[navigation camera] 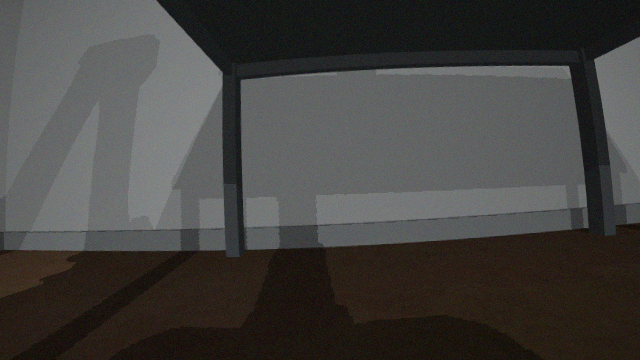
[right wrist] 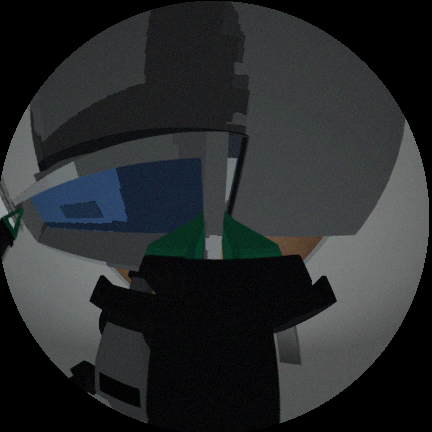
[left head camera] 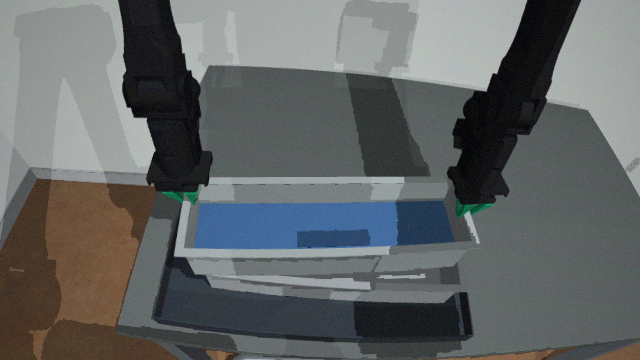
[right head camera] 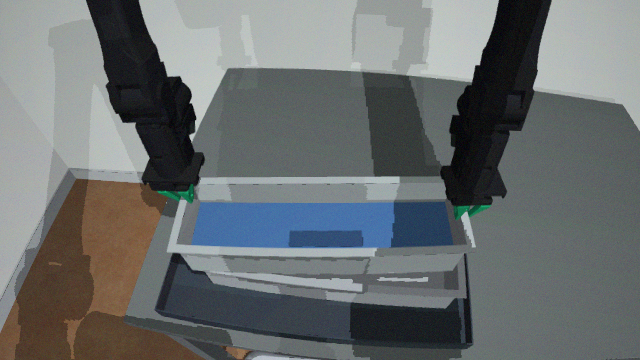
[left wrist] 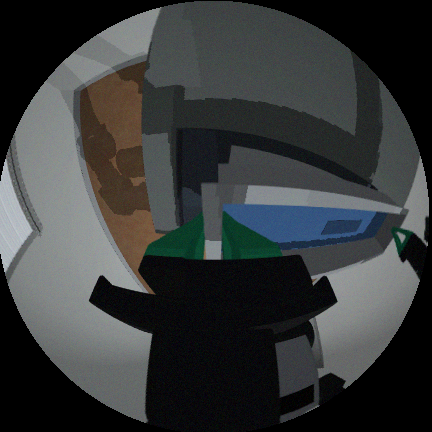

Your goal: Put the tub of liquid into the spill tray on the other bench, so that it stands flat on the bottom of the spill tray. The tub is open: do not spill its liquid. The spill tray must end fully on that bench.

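Note:
The open light grey tub holds blue liquid. My left gripper is shut on its left end wall. My right gripper is shut on its right end wall. The tub hangs over the dark spill tray, which lies on the bench. The tub hides the tray's back part. A light grey piece shows beneath the tub's near side; I cannot tell what it belongs to. The tub's exact tilt and height are unclear.
The grey bench extends behind and right of the tray, and its near edge runs close to the tray's near wall. A wall stands behind it. Bench legs show in the navigation camera. Brown floor lies left.

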